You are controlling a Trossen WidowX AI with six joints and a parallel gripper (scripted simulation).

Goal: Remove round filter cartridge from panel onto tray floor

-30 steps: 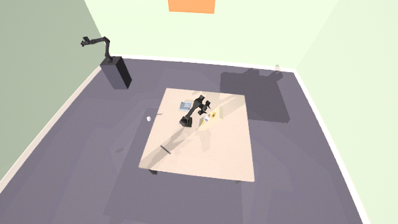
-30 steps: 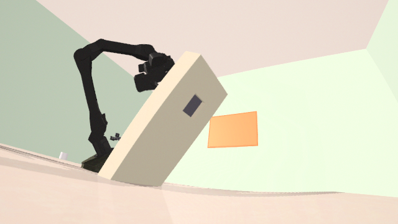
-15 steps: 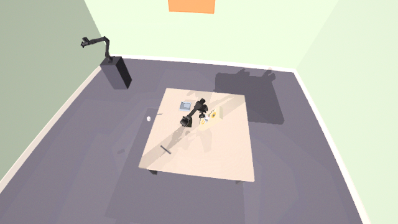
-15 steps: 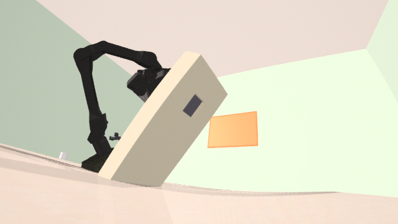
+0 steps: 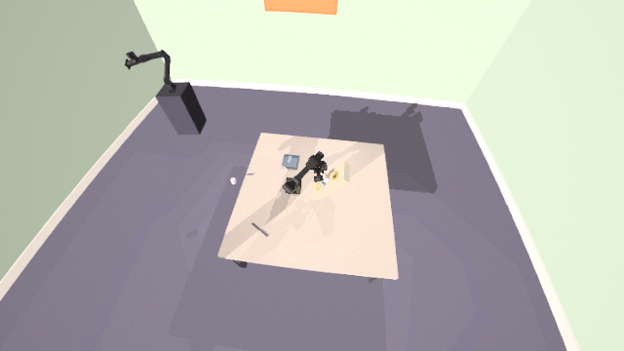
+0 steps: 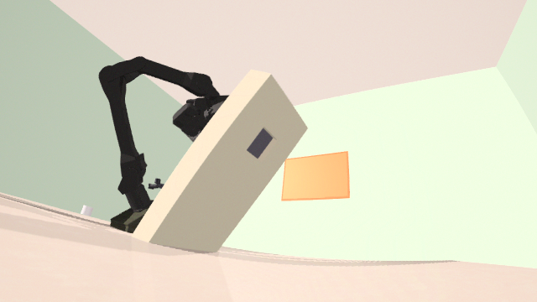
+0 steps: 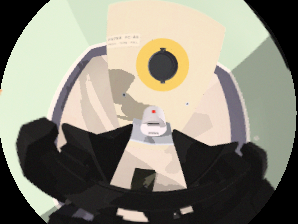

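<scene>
Now: gripper tip 2 cm above the white round cartridge and 1 cm short of it. From my gripper tip the other things lie so: small white cylinder: 78 cm behind, 19 cm below, 8 cm to the left; then tray: 31 cm to the left, 29 cm behind, 20 cm below; then cream service panel: 5 cm below, 5 cm ahead, 1 cm to the right.
</scene>
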